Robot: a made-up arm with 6 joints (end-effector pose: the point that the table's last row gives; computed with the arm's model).
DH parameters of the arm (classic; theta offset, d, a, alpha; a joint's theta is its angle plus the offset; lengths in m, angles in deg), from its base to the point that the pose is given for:
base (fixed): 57.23 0 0.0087 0
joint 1: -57.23 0.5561 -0.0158 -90
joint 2: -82.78 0 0.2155 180
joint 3: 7.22 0.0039 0.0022 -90
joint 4: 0 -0.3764 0.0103 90
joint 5: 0 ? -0.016 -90
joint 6: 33.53 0 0.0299 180
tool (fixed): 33.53 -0.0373 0 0
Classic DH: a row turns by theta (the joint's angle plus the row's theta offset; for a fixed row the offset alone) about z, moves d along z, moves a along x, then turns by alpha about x.
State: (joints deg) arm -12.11 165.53 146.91 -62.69 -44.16 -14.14
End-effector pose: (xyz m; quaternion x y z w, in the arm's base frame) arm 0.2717 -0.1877 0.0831 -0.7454 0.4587 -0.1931 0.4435
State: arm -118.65 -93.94 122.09 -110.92 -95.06 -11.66
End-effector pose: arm 0.3432 0.5790 0.4983 0.6363 0.4615 0.0927 0.6112
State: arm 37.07 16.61 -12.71 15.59 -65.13 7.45
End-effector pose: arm 0.4589 0.1343 0.6591 0.8928 0.4322 -0.0063 0.1266
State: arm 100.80 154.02 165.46 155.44 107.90 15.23
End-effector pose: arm -0.2230 0.3810 0.5294 0.8560 -0.4711 -0.1136 0.1802
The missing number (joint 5, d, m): 0.2077
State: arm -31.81 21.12 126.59 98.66 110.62 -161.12
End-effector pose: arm -0.1983 0.1550 1.0900 -0.6217 -0.5142 -0.5889 0.0479
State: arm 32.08 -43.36 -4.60 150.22 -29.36 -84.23
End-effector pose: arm -0.0484 0.2241 1.0164 0.2299 0.0917 0.9094 0.3342
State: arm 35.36 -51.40 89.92 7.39 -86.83 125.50
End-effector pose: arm -0.2659 -0.4220 0.8608 0.1100 0.2901 0.6549 0.6891
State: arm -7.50 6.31 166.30 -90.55 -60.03 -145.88
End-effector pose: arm -0.1970 0.0030 1.0993 -0.6126 -0.2077 0.0315 0.7620
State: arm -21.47 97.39 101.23 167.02 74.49 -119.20
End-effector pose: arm 0.6122 0.0058 0.6111 0.9262 0.3188 0.1997 0.0252
